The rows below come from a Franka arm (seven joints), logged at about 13 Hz.
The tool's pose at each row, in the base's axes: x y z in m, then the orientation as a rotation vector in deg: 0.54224, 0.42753, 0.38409, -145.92, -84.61, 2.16; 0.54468, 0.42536, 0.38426, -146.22, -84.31, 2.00; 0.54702, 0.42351, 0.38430, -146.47, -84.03, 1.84; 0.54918, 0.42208, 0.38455, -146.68, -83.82, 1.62; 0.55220, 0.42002, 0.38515, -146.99, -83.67, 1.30; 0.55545, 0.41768, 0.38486, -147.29, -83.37, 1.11; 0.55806, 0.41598, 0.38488, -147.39, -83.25, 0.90; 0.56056, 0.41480, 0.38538, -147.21, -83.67, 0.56; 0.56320, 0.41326, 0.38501, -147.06, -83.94, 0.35; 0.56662, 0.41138, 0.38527, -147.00, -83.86, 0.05; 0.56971, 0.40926, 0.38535, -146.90, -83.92, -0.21; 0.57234, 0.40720, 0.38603, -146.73, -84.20, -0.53; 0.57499, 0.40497, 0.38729, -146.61, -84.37, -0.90
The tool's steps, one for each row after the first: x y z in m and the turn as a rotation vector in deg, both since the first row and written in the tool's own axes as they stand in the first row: -0.00063, 0.00311, -0.00080, -0.16, 0.07, 0.27; -0.00105, 0.00600, -0.00141, -0.29, 0.14, 0.50; -0.00118, 0.00849, -0.00214, -0.43, 0.25, 0.68; -0.00140, 0.01196, -0.00342, -0.72, 0.36, 0.85; -0.00181, 0.01593, -0.00389, -0.89, 0.44, 1.12; -0.00196, 0.01898, -0.00449, -0.99, 0.56, 1.21; -0.00169, 0.02160, -0.00547, -1.13, 0.70, 0.88; -0.00172, 0.02467, -0.00566, -1.20, 0.80, 0.66; -0.00160, 0.02846, -0.00662, -1.22, 1.03, 0.67; -0.00188, 0.03212, -0.00741, -1.25, 1.20, 0.58; -0.00228, 0.03524, -0.00871, -1.35, 1.37, 0.34; -0.00278, 0.03836, -0.01062, -1.45, 1.58, 0.17
